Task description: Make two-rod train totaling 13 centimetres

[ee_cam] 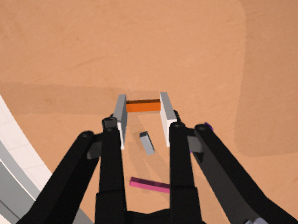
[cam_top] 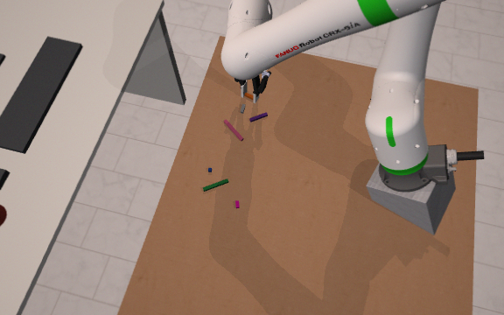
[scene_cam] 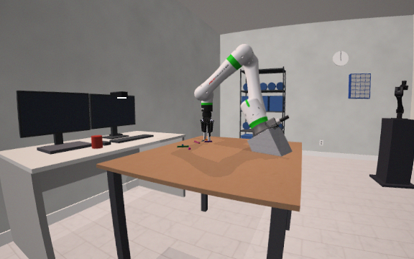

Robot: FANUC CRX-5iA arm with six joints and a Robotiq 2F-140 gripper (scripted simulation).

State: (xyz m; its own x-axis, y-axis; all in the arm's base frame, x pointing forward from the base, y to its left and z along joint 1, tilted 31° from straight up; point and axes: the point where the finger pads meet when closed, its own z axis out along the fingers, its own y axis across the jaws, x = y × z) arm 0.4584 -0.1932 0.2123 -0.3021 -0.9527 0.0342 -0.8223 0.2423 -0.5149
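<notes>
Right now my hand is 5 cm to the right of the grey rod, 3 cm above it and 2 cm short of it. Round my hand: pink rod: 13 cm to the left, 3 cm below, 3 cm ahead; then purple rod: 7 cm to the left, 4 cm behind, 3 cm below; then orange rod: 3 cm below.
</notes>
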